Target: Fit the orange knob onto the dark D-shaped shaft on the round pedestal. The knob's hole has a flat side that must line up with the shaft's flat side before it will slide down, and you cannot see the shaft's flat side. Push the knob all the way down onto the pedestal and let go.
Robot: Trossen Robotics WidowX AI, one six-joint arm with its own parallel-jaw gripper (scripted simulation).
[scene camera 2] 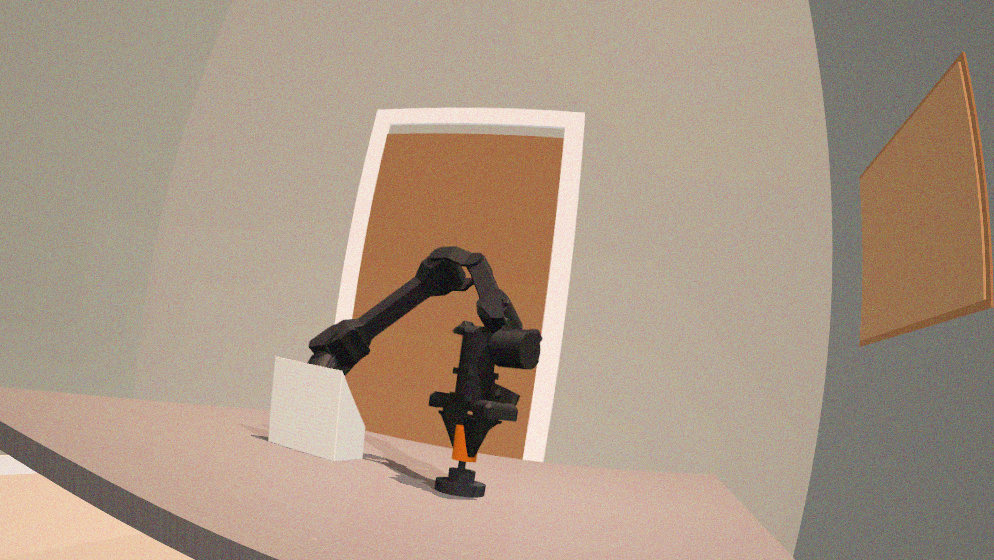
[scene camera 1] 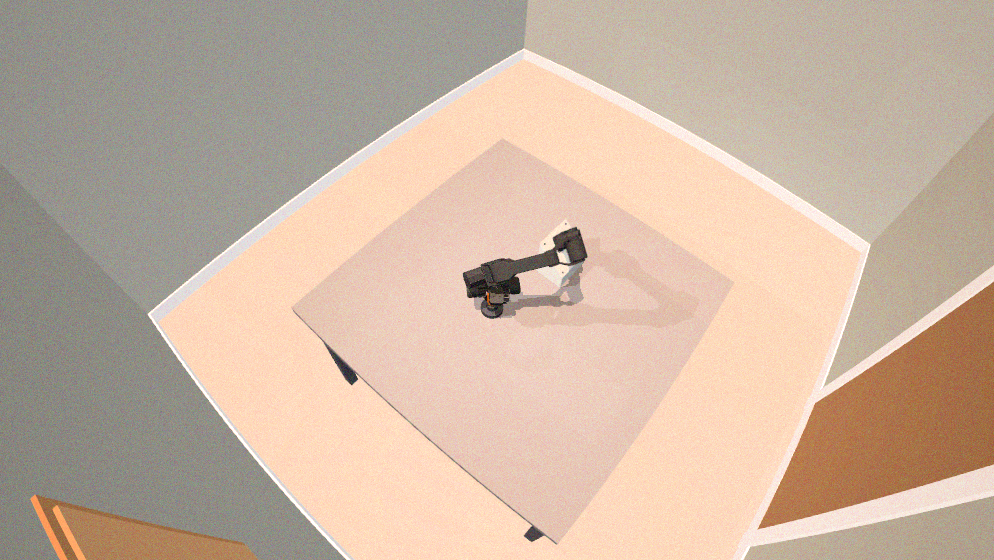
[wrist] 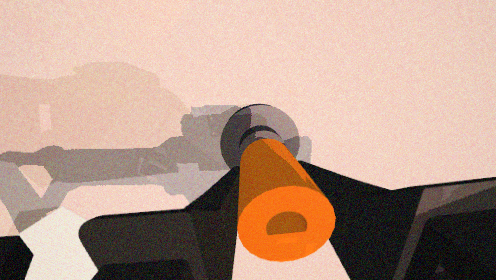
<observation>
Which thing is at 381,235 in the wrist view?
My gripper.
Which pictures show my gripper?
Scene camera 2, scene camera 1 and the wrist view: all of them.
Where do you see an orange knob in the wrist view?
282,215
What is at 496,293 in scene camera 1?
My gripper.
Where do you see a pedestal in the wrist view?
At 259,121
</observation>
